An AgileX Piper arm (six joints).
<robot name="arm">
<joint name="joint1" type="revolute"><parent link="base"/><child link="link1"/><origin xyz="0 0 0.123" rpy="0 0 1.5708"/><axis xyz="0 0 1"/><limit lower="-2.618" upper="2.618"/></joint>
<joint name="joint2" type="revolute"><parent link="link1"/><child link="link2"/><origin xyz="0 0 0" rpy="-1.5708 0 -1.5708"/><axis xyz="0 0 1"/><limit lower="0" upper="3.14"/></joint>
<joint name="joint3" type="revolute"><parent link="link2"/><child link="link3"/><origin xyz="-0.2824 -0.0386 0" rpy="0 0 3.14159"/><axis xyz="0 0 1"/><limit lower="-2.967" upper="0"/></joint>
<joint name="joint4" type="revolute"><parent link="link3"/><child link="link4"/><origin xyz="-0.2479 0.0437 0" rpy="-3.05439 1.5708 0"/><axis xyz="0 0 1"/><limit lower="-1.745" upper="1.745"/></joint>
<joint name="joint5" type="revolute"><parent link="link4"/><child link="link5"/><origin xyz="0 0 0" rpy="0 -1.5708 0"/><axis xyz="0 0 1"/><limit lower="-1.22" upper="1.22"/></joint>
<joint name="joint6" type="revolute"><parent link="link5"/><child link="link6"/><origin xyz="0.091 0 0" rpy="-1.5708 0 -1.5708"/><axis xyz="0 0 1"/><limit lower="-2.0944" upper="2.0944"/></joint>
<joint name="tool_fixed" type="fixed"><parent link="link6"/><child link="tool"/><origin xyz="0 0 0" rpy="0 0 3.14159"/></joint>
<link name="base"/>
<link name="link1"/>
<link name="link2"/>
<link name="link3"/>
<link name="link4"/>
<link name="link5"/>
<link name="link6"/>
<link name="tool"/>
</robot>
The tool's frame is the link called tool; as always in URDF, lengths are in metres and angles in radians.
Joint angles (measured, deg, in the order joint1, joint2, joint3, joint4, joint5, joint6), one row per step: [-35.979, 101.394, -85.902, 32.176, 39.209, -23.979]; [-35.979, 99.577, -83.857, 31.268, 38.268, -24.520]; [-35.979, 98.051, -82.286, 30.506, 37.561, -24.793]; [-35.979, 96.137, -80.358, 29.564, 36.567, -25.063]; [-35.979, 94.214, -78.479, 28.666, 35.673, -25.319]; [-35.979, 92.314, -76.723, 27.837, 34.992, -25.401]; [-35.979, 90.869, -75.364, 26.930, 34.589, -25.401]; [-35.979, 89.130, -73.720, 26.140, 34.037, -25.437]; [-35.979, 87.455, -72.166, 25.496, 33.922, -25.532]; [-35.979, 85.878, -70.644, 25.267, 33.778, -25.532]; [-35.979, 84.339, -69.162, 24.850, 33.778, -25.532]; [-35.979, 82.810, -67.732, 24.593, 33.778, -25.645]
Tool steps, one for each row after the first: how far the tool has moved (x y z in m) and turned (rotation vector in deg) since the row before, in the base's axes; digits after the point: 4 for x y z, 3 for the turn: [-0.0072, 0.0035, 0.0019, -1.530, 0.183, 0.042]; [-0.0060, 0.0030, 0.0022, -1.191, 0.064, -0.033]; [-0.0074, 0.0037, 0.0028, -1.519, -0.044, -0.134]; [-0.0075, 0.0038, 0.0028, -1.452, -0.056, -0.092]; [-0.0074, 0.0040, 0.0029, -1.205, -0.072, -0.110]; [-0.0059, 0.0031, 0.0017, -1.010, 0.185, -0.016]; [-0.0069, 0.0039, 0.0019, -1.037, 0.014, -0.076]; [-0.0068, 0.0042, 0.0014, -0.721, 0.218, 0.128]; [-0.0063, 0.0043, 0.0010, -0.300, -0.011, -0.020]; [-0.0063, 0.0042, 0.0005, -0.366, 0.195, 0.074]; [-0.0062, 0.0042, 0.0006, -0.345, 0.096, 0.118]
